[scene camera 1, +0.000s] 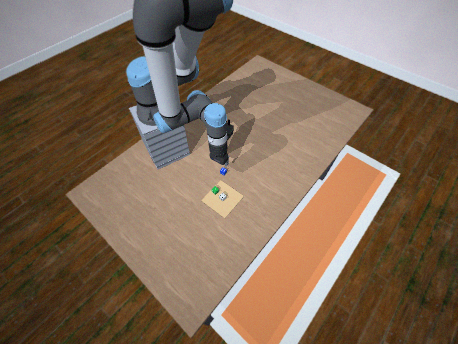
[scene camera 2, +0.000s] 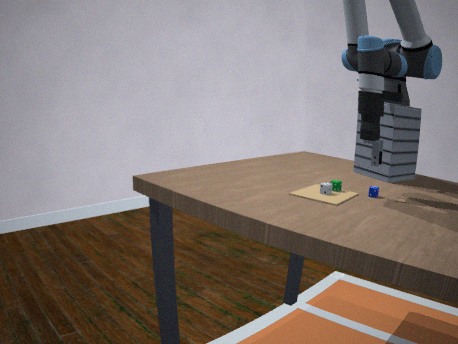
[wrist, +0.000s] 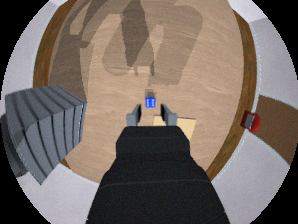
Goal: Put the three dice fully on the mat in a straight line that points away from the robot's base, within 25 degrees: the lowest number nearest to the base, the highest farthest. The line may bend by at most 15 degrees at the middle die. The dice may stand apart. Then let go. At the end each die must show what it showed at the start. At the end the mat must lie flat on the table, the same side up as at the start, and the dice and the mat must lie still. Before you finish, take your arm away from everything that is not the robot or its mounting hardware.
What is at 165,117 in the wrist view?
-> My gripper.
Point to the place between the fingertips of my gripper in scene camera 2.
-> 376,165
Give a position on a tan mat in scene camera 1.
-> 233,197
